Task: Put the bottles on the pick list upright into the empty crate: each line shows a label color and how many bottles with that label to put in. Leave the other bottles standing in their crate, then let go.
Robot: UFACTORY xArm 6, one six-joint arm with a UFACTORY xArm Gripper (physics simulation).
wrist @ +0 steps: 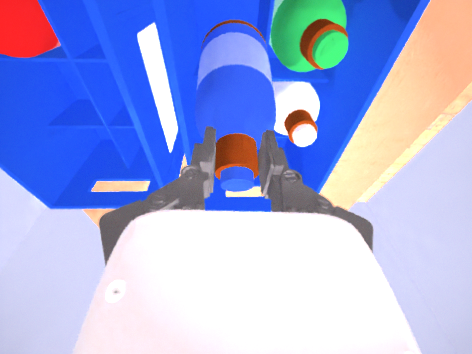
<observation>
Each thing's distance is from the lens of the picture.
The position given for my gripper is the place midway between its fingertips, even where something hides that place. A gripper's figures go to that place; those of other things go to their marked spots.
my gripper (237,144): 0.15 m
white bottle (297,104): 0.26 m
</observation>
